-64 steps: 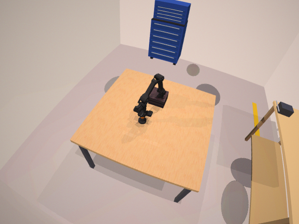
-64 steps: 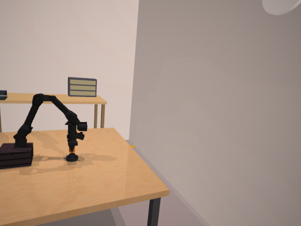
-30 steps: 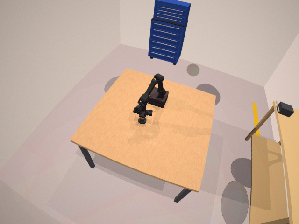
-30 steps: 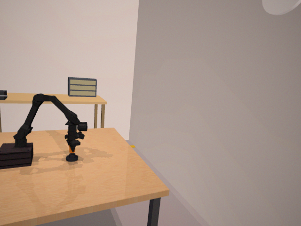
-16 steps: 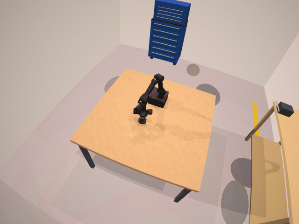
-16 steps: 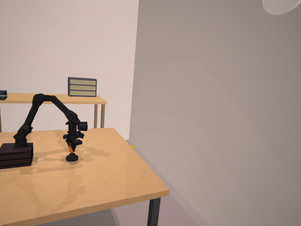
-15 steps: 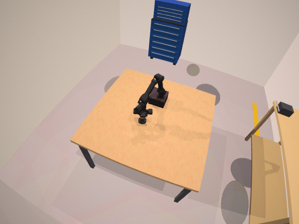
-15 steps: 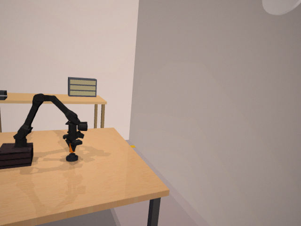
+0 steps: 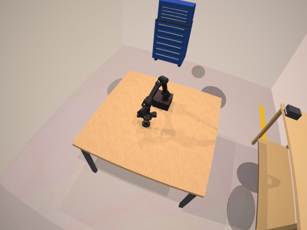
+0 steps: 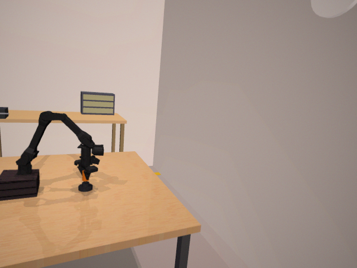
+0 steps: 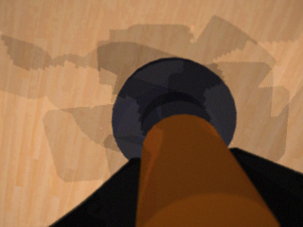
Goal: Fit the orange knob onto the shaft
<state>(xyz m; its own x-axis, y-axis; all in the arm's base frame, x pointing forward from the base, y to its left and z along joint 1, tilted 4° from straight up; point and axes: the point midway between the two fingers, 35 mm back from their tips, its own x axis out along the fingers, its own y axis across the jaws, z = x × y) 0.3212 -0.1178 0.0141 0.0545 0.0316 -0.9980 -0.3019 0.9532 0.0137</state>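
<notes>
The orange knob lies 20 mm above my gripper tip. Also, from my gripper tip: dark round pedestal: 40 mm below.
</notes>
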